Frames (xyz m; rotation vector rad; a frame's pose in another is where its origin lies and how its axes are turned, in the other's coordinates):
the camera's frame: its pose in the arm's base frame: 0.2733 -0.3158 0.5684 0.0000 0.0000 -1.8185
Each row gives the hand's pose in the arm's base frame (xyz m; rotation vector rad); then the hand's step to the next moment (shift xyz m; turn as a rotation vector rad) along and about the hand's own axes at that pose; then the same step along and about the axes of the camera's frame.
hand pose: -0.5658 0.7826 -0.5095 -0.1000 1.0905 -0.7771
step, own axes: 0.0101 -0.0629 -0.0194 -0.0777 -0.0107 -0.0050
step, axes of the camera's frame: 0.0567 -0.0333 0.0104 -0.0330 -0.0368 0.0611
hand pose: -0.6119 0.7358 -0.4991 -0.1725 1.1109 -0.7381
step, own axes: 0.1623 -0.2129 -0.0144 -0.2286 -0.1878 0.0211
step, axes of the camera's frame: 0.2667 -0.0051 -0.0269 0.0347 -0.1160 0.2707
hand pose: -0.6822 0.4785 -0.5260 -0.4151 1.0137 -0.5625
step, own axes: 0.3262 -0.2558 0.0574 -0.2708 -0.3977 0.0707
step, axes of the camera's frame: 0.3561 0.2148 -0.0471 0.1722 -0.1073 0.4420
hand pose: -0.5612 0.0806 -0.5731 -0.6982 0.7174 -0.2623
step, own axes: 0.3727 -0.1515 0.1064 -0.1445 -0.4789 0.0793
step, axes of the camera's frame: 0.1349 0.3924 -0.0324 0.2572 0.0167 0.4360
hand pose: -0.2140 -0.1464 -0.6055 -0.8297 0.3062 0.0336
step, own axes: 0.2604 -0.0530 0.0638 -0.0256 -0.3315 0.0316
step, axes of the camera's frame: -0.0547 0.2677 0.0055 0.1850 0.0806 0.2661
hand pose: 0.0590 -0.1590 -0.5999 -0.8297 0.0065 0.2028
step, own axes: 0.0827 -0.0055 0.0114 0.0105 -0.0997 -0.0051
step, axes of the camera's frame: -0.0387 0.0740 0.0047 0.0583 0.0444 0.0686
